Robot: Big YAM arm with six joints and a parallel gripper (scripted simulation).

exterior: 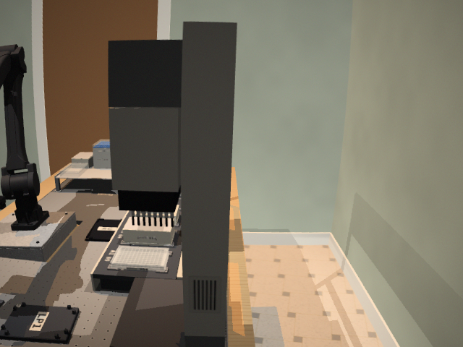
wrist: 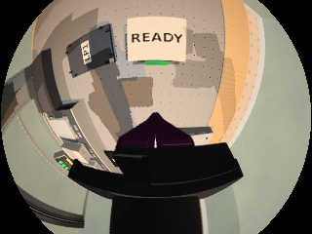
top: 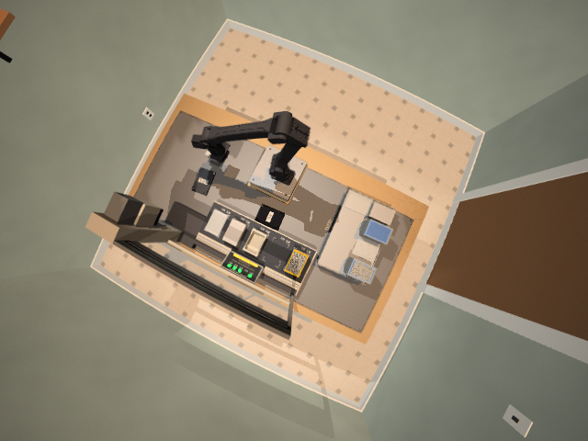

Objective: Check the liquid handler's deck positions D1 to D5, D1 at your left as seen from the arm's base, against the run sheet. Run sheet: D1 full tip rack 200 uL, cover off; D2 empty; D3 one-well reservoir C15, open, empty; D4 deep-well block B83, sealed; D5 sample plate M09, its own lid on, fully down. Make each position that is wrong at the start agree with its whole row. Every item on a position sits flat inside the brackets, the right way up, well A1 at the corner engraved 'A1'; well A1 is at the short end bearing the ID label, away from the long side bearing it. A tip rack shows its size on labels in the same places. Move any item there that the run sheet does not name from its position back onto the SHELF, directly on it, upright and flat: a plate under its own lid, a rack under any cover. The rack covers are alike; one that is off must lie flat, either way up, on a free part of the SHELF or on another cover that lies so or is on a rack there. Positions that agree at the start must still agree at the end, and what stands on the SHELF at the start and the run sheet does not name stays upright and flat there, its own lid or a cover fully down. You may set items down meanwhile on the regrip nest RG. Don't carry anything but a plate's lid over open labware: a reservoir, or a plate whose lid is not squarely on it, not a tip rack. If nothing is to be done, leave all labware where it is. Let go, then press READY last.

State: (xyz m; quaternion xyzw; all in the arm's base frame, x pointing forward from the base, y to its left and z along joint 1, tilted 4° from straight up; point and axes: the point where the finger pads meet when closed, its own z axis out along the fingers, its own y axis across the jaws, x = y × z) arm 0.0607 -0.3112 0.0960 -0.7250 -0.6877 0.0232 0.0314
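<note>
My hand is 7 cm to the left of the green button box, 7 cm above it and 1 cm past it. The rest, counted from my hand: cream reservoir: 36 cm ahead, 33 cm to the left, 8 cm below; regrip nest: 34 cm to the left, 19 cm ahead, 13 cm below; pale block: 35 cm ahead, 21 cm to the left, 6 cm below.
</note>
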